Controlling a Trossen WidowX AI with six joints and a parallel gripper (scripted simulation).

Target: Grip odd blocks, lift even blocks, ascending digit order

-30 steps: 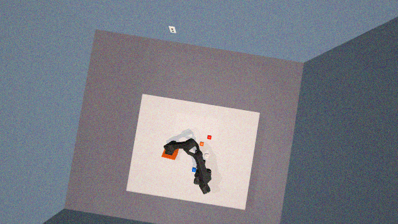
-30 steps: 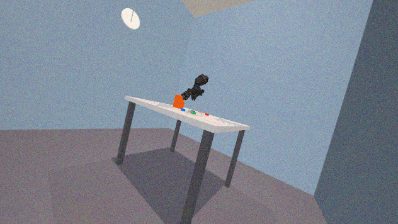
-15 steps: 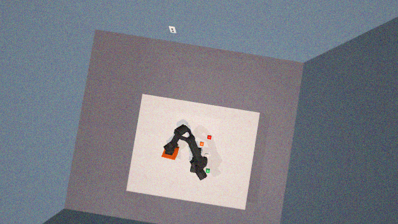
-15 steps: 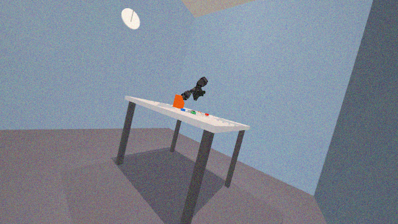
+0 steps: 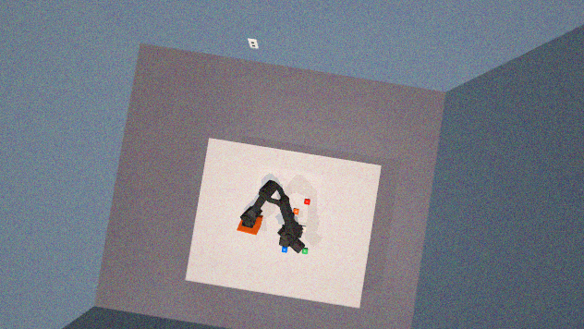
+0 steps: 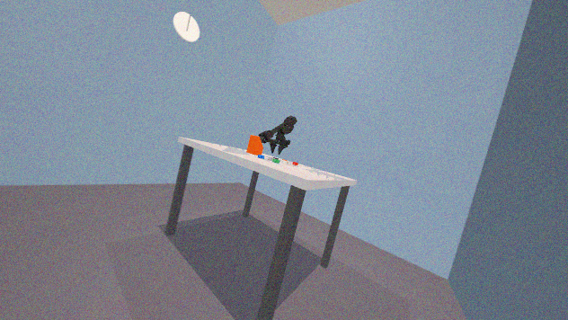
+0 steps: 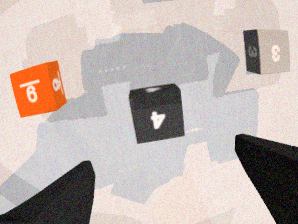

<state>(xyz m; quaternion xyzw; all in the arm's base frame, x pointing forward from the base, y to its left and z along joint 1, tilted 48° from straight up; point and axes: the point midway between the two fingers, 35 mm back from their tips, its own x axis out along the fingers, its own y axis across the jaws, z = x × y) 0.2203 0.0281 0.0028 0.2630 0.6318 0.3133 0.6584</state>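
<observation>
Now: the dark grey block 1 cm ahead of my gripper tip and 4 cm below it. The rest, counted from my gripper tip: white block 11 cm ahead, 1 cm to the right, 4 cm below; then orange block 4 cm ahead, 8 cm to the left, 4 cm below; then blue block 2 cm ahead, 16 cm to the right, 4 cm below.
</observation>
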